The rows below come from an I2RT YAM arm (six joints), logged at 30 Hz.
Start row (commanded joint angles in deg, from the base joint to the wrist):
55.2, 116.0, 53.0, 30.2, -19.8, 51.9
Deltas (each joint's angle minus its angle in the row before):
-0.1, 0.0, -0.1, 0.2, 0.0, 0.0
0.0, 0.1, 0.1, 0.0, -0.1, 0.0
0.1, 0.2, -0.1, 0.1, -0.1, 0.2
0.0, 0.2, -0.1, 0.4, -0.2, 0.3
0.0, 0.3, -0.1, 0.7, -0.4, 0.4
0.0, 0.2, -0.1, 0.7, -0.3, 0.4
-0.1, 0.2, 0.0, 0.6, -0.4, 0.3
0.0, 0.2, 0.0, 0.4, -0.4, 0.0
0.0, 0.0, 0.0, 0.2, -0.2, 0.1
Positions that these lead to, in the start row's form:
55.1, 116.0, 52.9, 30.4, -19.8, 51.9
55.1, 116.1, 53.0, 30.4, -19.9, 51.9
55.2, 116.3, 52.9, 30.5, -20.0, 52.1
55.2, 116.5, 52.8, 30.9, -20.2, 52.4
55.2, 116.8, 52.7, 31.6, -20.6, 52.8
55.2, 117.0, 52.6, 32.3, -20.9, 53.2
55.1, 117.2, 52.6, 32.9, -21.3, 53.5
55.1, 117.4, 52.6, 33.3, -21.7, 53.5
55.1, 117.4, 52.6, 33.5, -21.9, 53.6

